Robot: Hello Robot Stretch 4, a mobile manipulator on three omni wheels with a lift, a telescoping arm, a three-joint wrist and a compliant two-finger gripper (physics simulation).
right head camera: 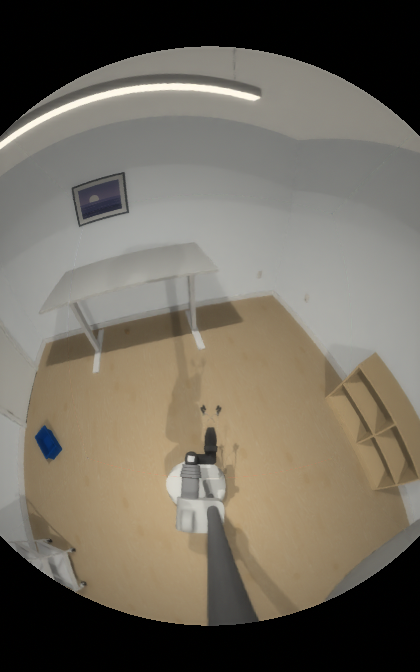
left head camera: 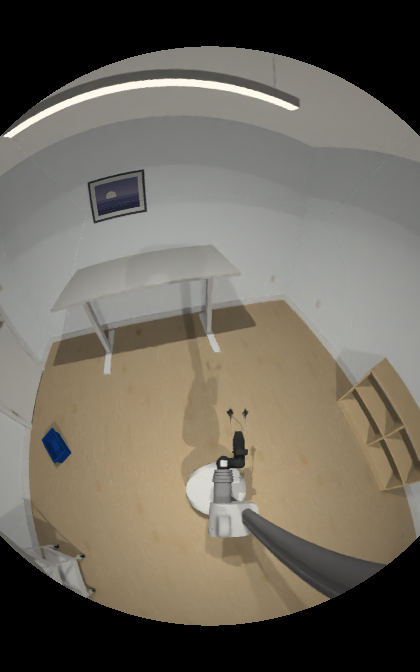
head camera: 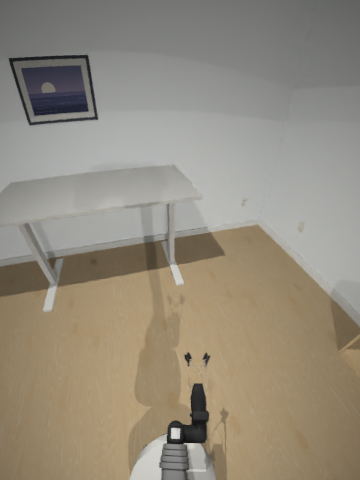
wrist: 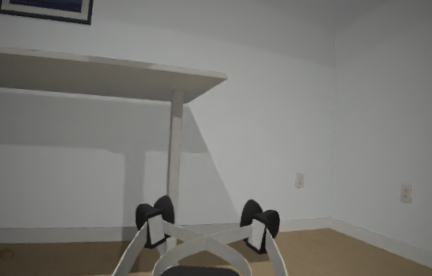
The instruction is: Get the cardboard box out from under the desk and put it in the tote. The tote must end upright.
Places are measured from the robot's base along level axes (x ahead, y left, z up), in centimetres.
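Pixels of known places: gripper, between the fingertips: (head camera: 197,352) (wrist: 208,214).
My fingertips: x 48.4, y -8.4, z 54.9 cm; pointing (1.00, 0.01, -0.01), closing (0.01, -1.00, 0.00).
Note:
Behind a point stands the place of what it marks.
The white desk (head camera: 100,192) {x 139.6, y 62.7, z 92.2 cm} (left head camera: 150,270) (right head camera: 130,267) (wrist: 100,77) {x 143.4, y 44.9, z 89.7 cm} stands against the far wall, left of centre in the head views. The cardboard box does not show in any view, under the desk or elsewhere. The blue tote (left head camera: 56,445) (right head camera: 48,442) stands on the floor at the far left of the left and right head views; its open top seems to face up. My gripper (head camera: 197,359) {x 48.4, y -8.4, z 54.9 cm} (left head camera: 237,413) (right head camera: 211,410) (wrist: 208,214) {x 48.4, y -8.4, z 54.9 cm} is open, with nothing between its fingertips. It is in front of my base, well short of the desk and far right of the tote.
A wooden shelf unit (left head camera: 376,439) (right head camera: 366,437) stands on the right by the wall. A white cart (left head camera: 65,570) (right head camera: 57,565) stands at the lower left. The desk's right foot (head camera: 176,274) and left foot (head camera: 49,300) reach forward on the floor. A framed picture (head camera: 60,90) {x 182.3, y 99.1, z 158.4 cm} hangs above the desk.

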